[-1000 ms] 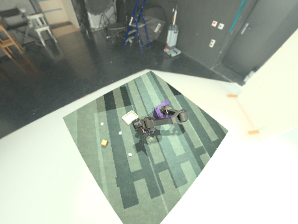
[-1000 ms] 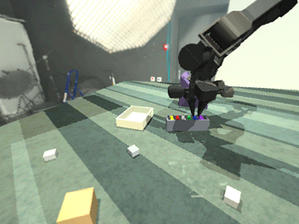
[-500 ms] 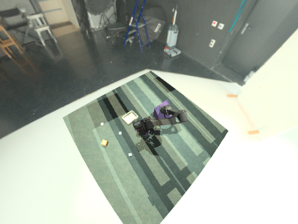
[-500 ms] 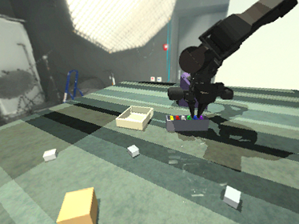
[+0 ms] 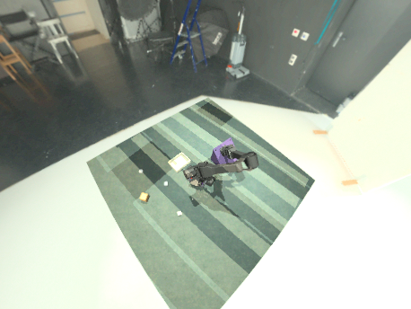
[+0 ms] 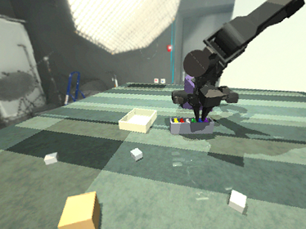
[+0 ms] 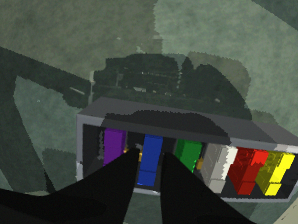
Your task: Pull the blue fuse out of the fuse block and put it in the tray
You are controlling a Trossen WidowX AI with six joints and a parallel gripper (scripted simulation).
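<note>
My gripper tip is 20 mm to the left of the green fuse, 10 mm short of it and 10 mm above it. From my gripper tip the other things lie so: purple fuse (20 mm to the left, 10 mm below, 10 mm behind); cream tray (220 mm to the right, 30 mm below, 10 mm ahead); blue fuse (10 mm below).
</note>
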